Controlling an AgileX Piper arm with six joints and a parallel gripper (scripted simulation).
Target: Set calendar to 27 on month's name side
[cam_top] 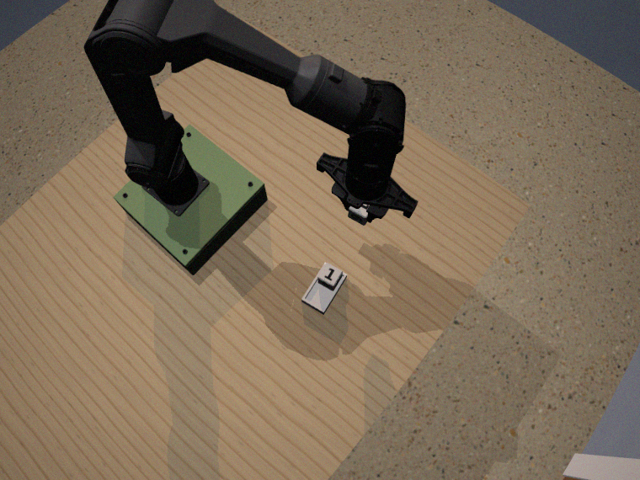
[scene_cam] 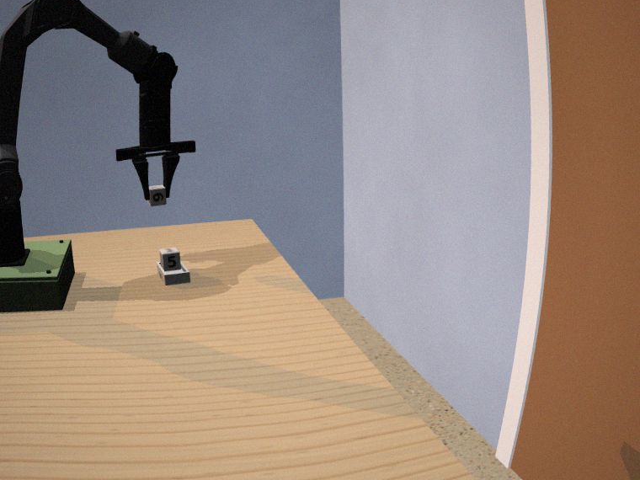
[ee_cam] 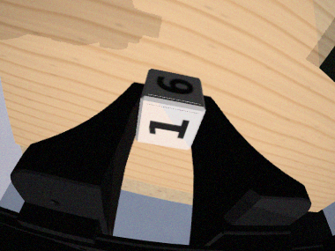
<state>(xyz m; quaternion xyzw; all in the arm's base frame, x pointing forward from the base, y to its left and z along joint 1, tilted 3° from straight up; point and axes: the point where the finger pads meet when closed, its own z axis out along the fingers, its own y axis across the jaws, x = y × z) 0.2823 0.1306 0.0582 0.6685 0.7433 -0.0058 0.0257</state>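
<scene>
Right now my hand is 11 cm to the left of the white tray, 11 cm above it and 1 cm short of it.
</scene>
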